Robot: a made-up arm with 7 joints.
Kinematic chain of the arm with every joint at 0, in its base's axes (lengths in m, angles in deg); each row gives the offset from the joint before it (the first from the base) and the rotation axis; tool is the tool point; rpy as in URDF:
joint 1: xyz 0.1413 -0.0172 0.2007 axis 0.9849 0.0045 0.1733
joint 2: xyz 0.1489 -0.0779 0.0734 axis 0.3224 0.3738 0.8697
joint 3: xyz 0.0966 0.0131 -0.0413 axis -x
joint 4: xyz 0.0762 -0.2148 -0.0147 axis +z
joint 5: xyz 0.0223 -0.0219 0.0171 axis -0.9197 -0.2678 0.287
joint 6: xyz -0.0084 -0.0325 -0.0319 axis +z
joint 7: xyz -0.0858 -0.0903 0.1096 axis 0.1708 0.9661 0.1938
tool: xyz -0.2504 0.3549 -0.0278 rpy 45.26 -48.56 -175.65
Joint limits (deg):
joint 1: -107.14..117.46
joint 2: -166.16..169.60
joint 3: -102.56..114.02
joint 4: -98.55..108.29
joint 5: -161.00..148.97
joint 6: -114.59..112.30
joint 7: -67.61..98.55
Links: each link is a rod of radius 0.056 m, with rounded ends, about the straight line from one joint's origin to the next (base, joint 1, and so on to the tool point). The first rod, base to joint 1, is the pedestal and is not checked.
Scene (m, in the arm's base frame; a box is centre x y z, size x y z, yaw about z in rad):
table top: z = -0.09
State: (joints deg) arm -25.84 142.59 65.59 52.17 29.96 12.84 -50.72
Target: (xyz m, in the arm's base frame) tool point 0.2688 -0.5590 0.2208
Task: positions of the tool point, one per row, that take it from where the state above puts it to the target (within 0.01 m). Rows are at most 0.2 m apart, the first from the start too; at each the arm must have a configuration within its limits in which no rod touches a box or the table.
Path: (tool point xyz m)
1: 0.5938 0.0623 0.1616
2: 0.6272 -0.0275 0.2866
3: 0.6069 -0.1727 0.3665
4: 0.5333 -0.3371 0.3757
5: 0.4154 -0.4764 0.3171
6: 0.2688 -0.5590 0.2208

